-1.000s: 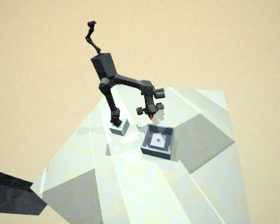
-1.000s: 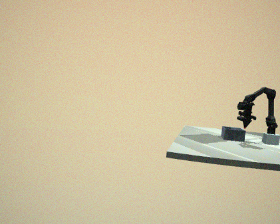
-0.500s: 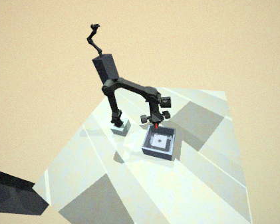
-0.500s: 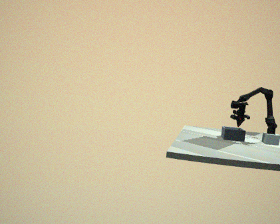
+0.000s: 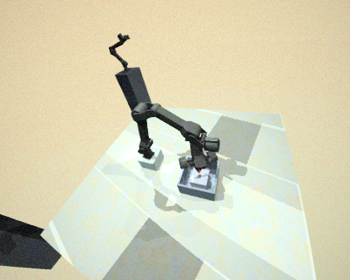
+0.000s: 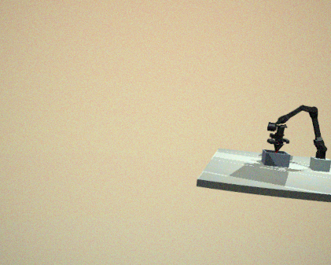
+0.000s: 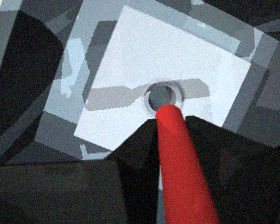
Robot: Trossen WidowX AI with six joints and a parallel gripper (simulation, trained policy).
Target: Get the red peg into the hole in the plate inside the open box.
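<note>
My gripper tip is now 3 cm below the red peg and 1 cm to the right of it. Also, from my gripper tip: plate (6 cm below, 1 cm to the right); grey-blue box (7 cm below, 1 cm to the right).
</note>
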